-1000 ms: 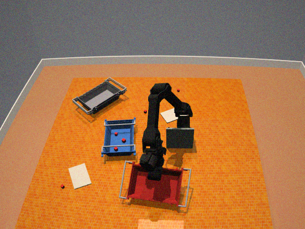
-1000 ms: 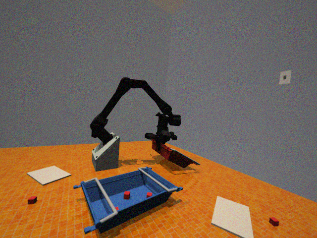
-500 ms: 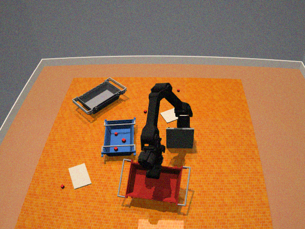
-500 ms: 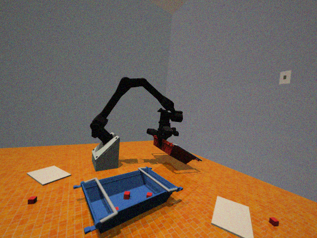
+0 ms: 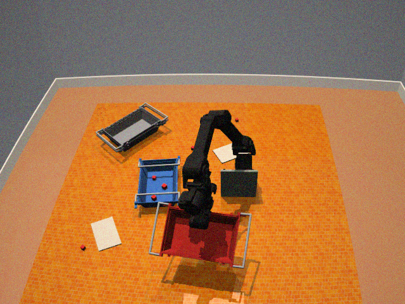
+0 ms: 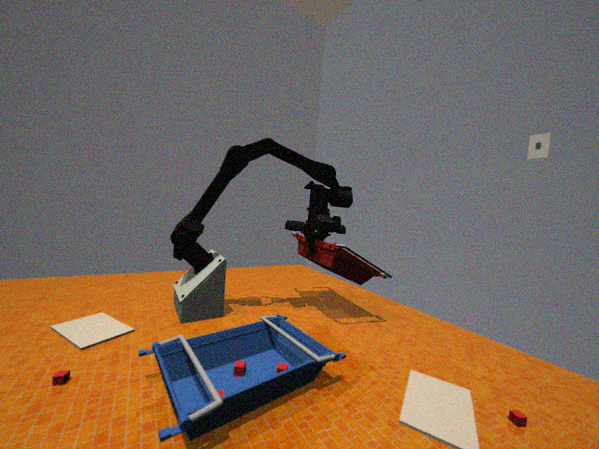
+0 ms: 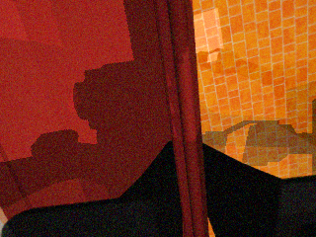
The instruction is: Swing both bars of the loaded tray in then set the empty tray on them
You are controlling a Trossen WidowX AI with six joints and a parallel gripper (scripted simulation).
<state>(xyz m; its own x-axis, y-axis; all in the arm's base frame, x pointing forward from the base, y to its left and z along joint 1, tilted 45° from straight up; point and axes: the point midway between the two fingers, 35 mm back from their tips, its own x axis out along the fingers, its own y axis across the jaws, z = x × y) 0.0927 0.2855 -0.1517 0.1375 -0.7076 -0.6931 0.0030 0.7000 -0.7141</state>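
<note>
Now: the red tray 80 mm to the left of my gripper tip.
</note>
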